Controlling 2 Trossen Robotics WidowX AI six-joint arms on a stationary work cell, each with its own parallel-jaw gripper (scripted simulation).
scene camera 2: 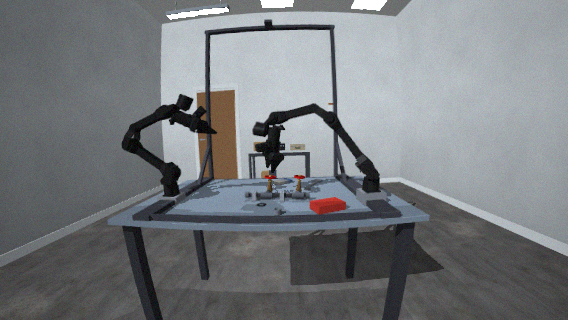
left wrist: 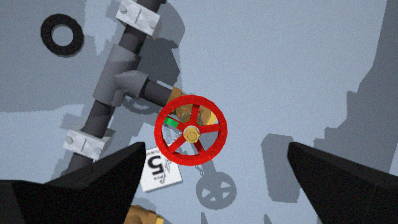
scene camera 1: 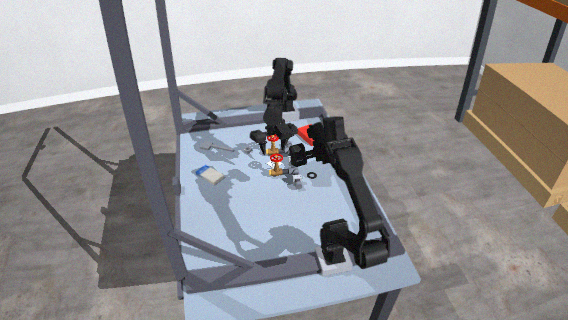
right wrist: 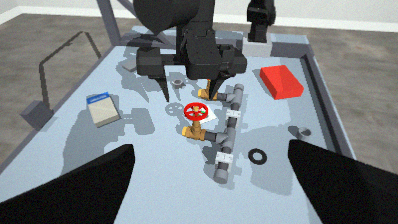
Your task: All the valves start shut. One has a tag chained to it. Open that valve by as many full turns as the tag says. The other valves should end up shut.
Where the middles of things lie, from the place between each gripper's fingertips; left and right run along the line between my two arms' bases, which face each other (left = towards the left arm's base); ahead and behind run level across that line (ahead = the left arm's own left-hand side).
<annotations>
Right now my left hand point(scene camera 1: 273, 152) is 10 mm short of the white tag point(left wrist: 155, 163), 80 mm to the right of it and 150 mm above it. Also, from my left hand: red block point(right wrist: 281, 83) (210 mm ahead, 250 mm to the left, 140 mm below); then blue-and-beige box point(right wrist: 101, 107) (270 mm behind, 40 mm to the left, 150 mm below); then black ring point(left wrist: 48, 24) (150 mm ahead, 30 mm to the right, 160 mm below).
My right hand point(scene camera 1: 308, 145) is 33 cm above the black ring, 24 cm to the right of it and 7 cm short of it. From my right hand the other things lie so: red block 52 cm to the left, 31 cm below, 12 cm ahead; then blue-and-beige box 36 cm behind, 32 cm below, 30 cm to the left; then white tag 35 cm to the left, 32 cm below, 8 cm behind.
</annotations>
